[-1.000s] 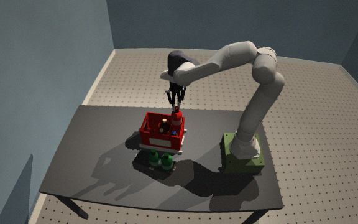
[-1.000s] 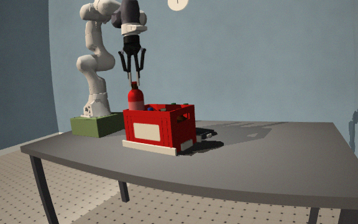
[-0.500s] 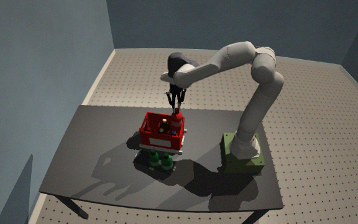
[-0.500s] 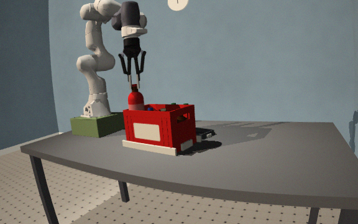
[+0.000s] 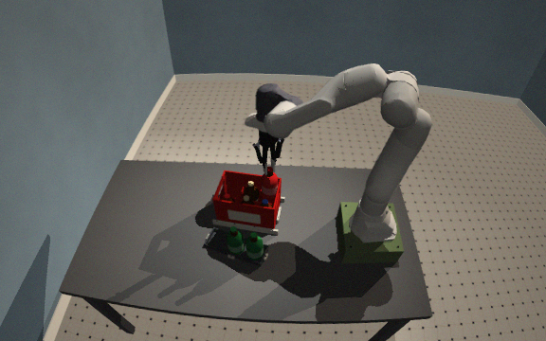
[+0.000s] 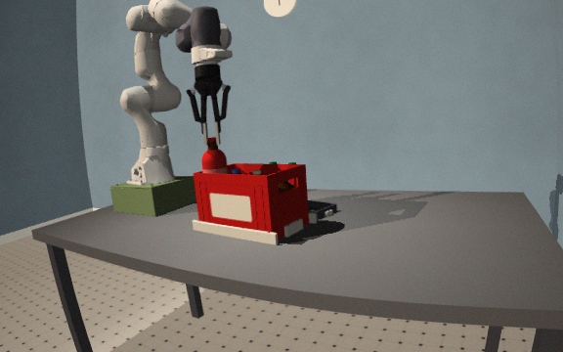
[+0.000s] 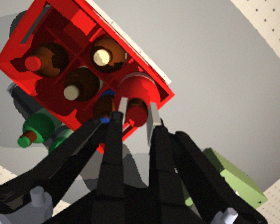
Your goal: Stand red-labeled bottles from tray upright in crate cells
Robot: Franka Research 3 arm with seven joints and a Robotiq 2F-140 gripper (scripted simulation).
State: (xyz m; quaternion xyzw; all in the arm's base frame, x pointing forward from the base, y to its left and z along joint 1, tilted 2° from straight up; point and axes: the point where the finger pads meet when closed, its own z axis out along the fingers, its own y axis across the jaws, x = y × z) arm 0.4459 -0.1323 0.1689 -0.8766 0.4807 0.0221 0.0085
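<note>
Right now my hand is 9 cm above the red-labeled bottle. The rest, counted from my hand: red crate (9 cm ahead, 4 cm to the left, 20 cm below).
</note>
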